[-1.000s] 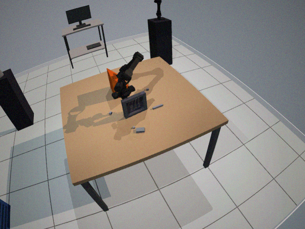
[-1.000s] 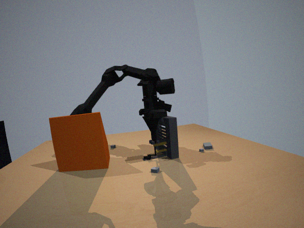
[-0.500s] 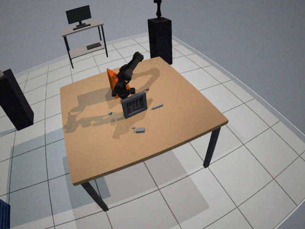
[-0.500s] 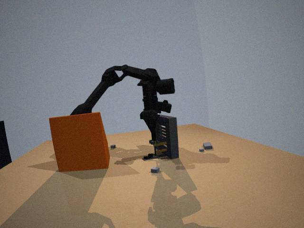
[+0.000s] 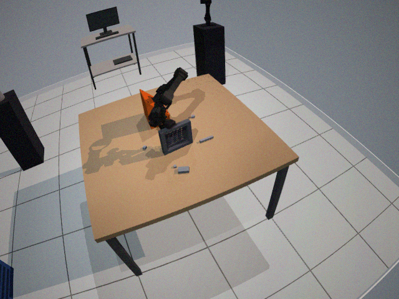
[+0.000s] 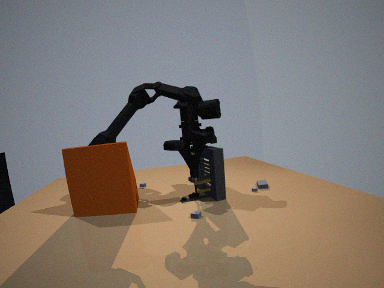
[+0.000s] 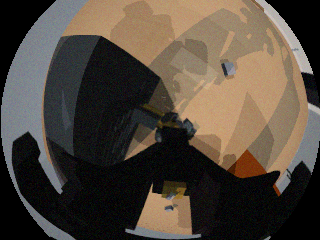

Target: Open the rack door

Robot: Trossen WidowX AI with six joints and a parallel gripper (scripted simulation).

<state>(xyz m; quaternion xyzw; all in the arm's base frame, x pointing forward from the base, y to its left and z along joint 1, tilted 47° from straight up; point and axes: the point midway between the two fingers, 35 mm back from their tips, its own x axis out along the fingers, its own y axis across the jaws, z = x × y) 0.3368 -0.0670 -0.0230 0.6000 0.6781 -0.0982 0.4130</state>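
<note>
My gripper tip is now 20 mm above the yellow handle and 10 mm to the right of it. Round my gripper tip: grey bar 250 mm to the left, 110 mm below, 90 mm ahead.
</note>
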